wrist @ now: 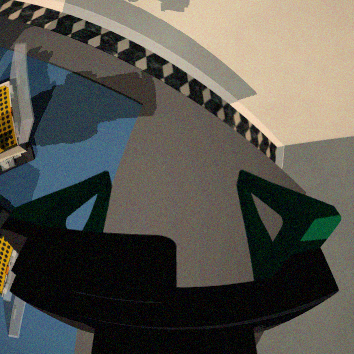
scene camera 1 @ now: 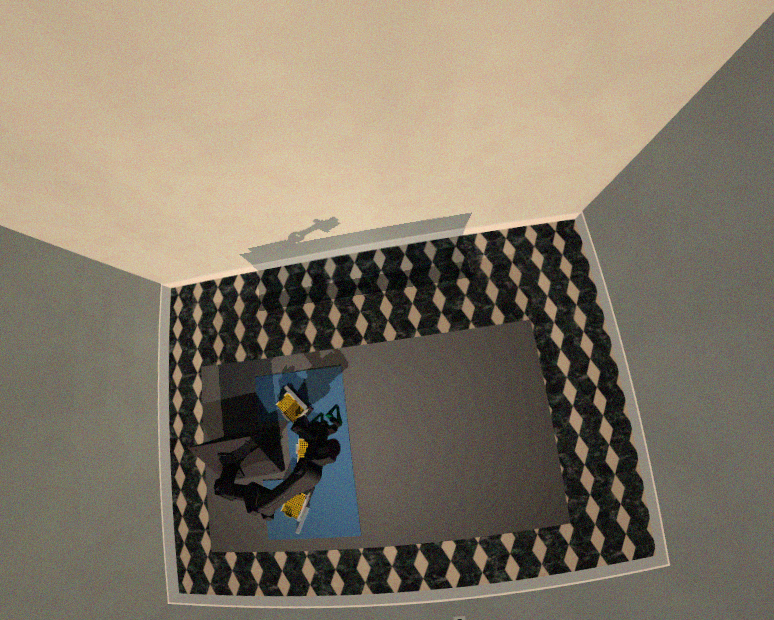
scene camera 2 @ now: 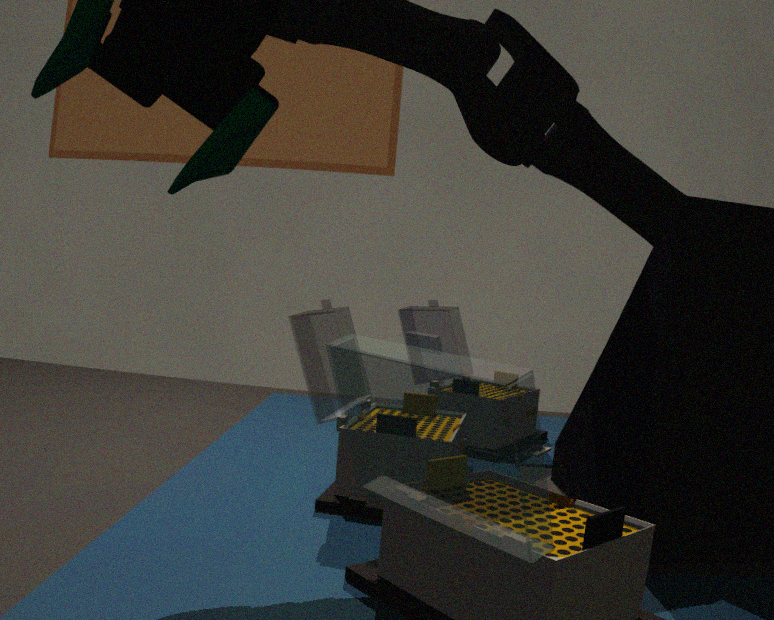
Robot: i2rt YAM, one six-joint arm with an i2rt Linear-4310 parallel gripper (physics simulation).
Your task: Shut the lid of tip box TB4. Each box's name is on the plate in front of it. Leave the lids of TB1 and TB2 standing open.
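Seen in the pictures: gripper, fingertip midpoint: (wrist: 173,177) (scene camera 1: 329,409) (scene camera 2: 103,138); arm's base, origin of the base link: (scene camera 1: 231,465).
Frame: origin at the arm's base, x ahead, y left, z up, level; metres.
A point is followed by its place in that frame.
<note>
Three grey tip boxes with yellow perforated racks stand in a row; their name plates cannot be read. The box nearest scene camera 2 (scene camera 1: 290,405) @(z -0.067, x 0.254, y 0.258 m) (scene camera 2: 465,555) @(z -0.079, x 0.279, y 0.284 m) (wrist: 6,117) @(z -0.066, x 0.279, y 0.267 m) has its clear lid (scene camera 2: 423,362) @(z 0.018, x 0.306, y 0.318 m) (wrist: 22,95) @(z 0.020, x 0.329, y 0.287 m) standing open. The middle box (scene camera 1: 301,447) (scene camera 2: 394,455) is partly hidden by the arm in scene camera 1; its lid (scene camera 2: 316,361) @(z -0.015, x 0.402, y 0.101 m) stands open. The farthest box (scene camera 1: 294,505) (scene camera 2: 497,416) also has its lid (scene camera 1: 302,516) @(z 0.022, x 0.343, y -0.192 m) (scene camera 2: 452,342) @(z -0.021, x 0.313, y -0.253 m) open. My gripper (scene camera 1: 325,415) @(z 0.119, x 0.500, y 0.262 m) (scene camera 2: 103,143) @(z 0.119, x 0.500, y 0.262 m) (wrist: 173,177) @(z 0.119, x 0.500, y 0.262 m) is open and empty, well above the boxes and beyond their lid side.
The boxes stand on a blue mat (scene camera 1: 335,510) @(z -0.124, x 0.443, y -0.227 m) (scene camera 2: 161,516) @(z -0.124, x 0.486, y 0.182 m) (wrist: 122,132) @(z -0.124, x 0.478, y 0.357 m) on the grey-brown table (scene camera 1: 452,419) @(z -0.127, x 0.994, y 0.171 m). The dark arm (scene camera 1: 287,487) @(z 0.311, x 0.411, y 0.033 m) (scene camera 2: 413,48) @(z 0.256, x 0.359, y 0.010 m) arches over the row. An orange-brown board (scene camera 2: 323,109) is on the wall.
</note>
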